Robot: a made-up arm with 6 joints. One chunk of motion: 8 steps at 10 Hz.
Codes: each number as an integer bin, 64 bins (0 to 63) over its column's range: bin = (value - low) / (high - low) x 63, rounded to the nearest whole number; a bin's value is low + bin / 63 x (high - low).
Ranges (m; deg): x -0.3..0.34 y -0.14..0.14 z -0.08..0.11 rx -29..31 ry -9..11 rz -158..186
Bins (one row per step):
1: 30 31 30 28 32 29
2: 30 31 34 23 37 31
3: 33 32 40 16 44 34
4: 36 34 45 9 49 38
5: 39 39 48 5 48 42
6: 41 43 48 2 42 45
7: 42 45 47 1 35 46
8: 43 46 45 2 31 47
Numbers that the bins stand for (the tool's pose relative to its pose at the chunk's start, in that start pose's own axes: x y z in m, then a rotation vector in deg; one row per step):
1: 0.0048 -0.0022 0.0105 -2.33 1.16 0.35
2: 0.0048 -0.0022 0.0225 -7.10 2.75 11.27
3: 0.0352 0.0022 0.0406 -13.76 4.97 27.65
4: 0.0657 0.0111 0.0557 -20.43 6.56 49.49
5: 0.0962 0.0333 0.0648 -24.24 6.24 71.33
6: 0.1165 0.0511 0.0648 -27.10 4.33 87.71
7: 0.1267 0.0600 0.0617 -28.05 2.11 93.17
8: 0.1368 0.0644 0.0557 -27.10 0.84 98.63

